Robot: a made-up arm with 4 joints.
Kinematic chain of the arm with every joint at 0, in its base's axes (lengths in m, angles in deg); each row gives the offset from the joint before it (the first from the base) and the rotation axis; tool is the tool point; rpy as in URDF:
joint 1: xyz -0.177 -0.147 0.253 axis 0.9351 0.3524 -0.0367
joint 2: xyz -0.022 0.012 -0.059 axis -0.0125 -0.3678 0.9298
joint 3: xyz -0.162 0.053 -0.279 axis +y
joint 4: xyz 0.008 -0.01 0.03 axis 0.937 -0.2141 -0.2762
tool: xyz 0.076 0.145 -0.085 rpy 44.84 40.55 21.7
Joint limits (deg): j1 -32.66..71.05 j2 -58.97..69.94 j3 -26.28..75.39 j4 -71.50..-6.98
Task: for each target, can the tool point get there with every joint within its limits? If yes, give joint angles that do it. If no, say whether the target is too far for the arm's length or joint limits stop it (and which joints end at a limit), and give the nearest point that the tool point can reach.
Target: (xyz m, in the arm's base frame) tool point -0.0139 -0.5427 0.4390
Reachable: no: joint limits stop it (at a limit: joint 1, joint 2, joint 3, joint 4) | nearest point -0.1193 -0.5371 -0.0624 | short by 0.512 m
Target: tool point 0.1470 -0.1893 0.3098
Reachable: no: joint limits stop it (at a limit: joint 1, joint 2, joint 3, joint 4) | nearest point -0.0121 -0.3395 -0.1441 | short by 0.504 m
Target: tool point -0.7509 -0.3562 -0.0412
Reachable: no: too far | nearest point -0.4563 -0.2426 -0.1673 | short by 0.340 m
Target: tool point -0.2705 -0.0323 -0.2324
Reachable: yes | joints -14.51 -34.89 8.01 -28.27
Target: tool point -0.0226 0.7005 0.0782
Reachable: no: too far | nearest point -0.2539 0.3056 0.0937 | short by 0.458 m
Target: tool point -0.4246 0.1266 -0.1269
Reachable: yes | joints 27.69 2.61 8.24 -58.28
